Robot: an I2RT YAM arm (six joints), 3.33 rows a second.
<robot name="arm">
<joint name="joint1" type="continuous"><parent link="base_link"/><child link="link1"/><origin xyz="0 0 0.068"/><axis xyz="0 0 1"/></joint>
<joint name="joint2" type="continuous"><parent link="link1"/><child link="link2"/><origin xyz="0.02 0.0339 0.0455" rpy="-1.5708 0 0"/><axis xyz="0 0 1"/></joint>
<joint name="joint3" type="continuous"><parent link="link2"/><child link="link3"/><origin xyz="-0.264 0 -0.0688" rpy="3.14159 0 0"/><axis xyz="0 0 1"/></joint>
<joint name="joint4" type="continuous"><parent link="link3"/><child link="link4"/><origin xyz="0.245 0.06 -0.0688"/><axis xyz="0 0 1"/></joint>
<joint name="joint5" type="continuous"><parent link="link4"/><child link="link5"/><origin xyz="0.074 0.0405 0.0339" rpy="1.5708 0 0"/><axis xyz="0 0 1"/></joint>
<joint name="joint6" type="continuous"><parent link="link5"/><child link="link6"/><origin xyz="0.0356 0 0.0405" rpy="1.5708 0 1.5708"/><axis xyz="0 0 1"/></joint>
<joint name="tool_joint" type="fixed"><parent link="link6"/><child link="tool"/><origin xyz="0 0 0" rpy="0 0 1.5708"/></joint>
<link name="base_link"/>
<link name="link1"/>
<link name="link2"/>
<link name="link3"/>
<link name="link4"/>
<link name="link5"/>
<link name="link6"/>
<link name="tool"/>
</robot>
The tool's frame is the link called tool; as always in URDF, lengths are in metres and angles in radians. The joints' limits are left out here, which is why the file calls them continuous.
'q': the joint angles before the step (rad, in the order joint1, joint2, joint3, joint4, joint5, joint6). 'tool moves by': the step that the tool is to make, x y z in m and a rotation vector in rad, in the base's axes. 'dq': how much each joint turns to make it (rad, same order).
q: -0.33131 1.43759 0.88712 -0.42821 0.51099 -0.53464
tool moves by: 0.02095 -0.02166 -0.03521 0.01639 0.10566 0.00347
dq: -0.04464 0.18159 0.04084 0.06485 -0.00725 -0.05952
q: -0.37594 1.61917 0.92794 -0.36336 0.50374 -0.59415
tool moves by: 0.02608 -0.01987 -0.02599 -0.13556 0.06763 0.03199
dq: -0.01680 0.15947 0.04272 0.17970 0.10375 -0.14154
